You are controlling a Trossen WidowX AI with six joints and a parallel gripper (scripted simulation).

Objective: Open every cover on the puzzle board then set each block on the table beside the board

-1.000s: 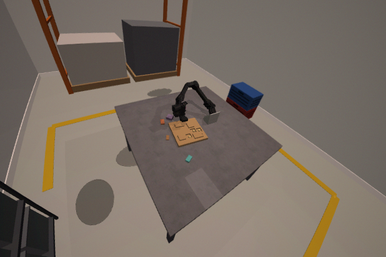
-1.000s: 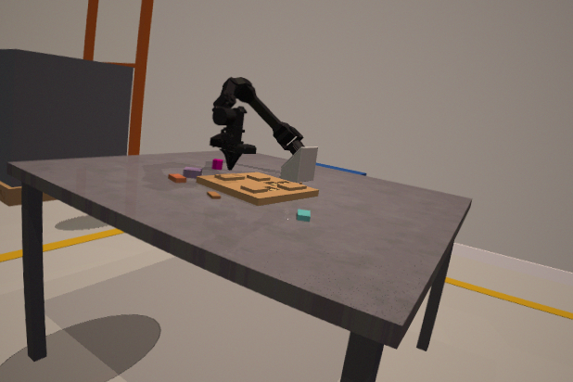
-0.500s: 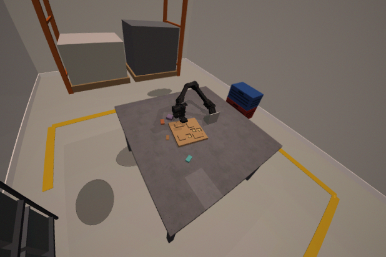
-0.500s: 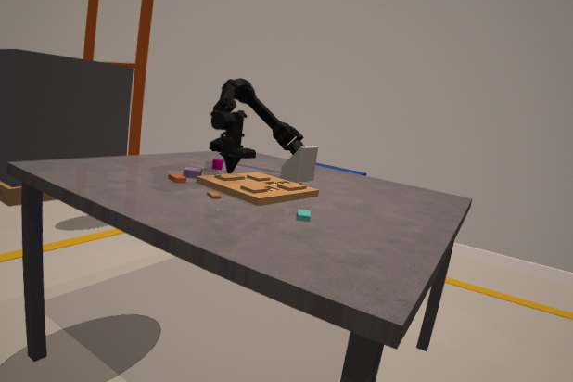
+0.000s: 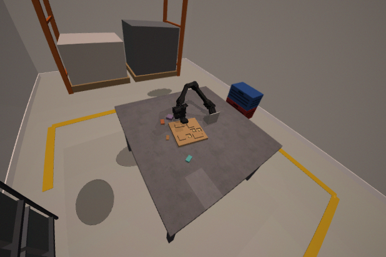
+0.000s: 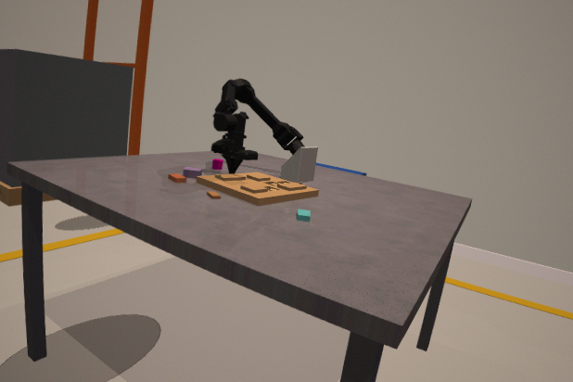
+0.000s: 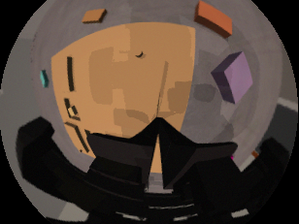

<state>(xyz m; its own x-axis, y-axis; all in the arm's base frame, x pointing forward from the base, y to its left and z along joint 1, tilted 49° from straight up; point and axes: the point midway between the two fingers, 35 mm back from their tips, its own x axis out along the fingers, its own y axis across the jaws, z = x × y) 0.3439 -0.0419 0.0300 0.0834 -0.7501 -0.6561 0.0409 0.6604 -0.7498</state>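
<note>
The tan puzzle board is 12 cm to the left of my gripper tip and 1 cm behind it. Round my gripper tip: purple block: 12 cm to the right, 7 cm ahead, 1 cm below; then magenta block: 21 cm to the right, 13 cm behind, 1 cm below; then orange block: 17 cm ahead, 9 cm to the right, 2 cm below.
</note>
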